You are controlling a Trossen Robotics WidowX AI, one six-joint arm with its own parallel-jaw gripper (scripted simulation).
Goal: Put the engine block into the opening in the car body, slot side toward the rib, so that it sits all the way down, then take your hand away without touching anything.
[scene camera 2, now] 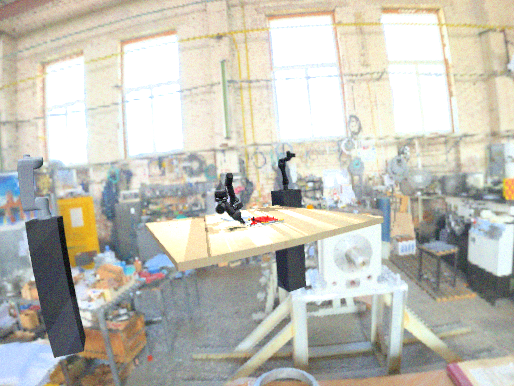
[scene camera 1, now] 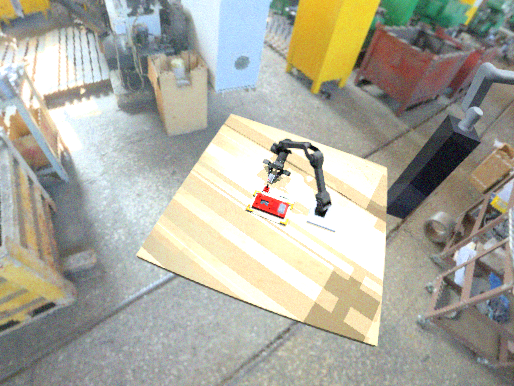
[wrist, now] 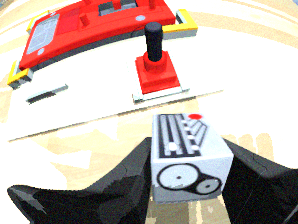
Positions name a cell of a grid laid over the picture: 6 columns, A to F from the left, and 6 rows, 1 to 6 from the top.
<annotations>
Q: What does my gripper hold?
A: An engine block.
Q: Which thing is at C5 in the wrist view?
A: My gripper.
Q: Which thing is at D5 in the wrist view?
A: An engine block.
</annotations>
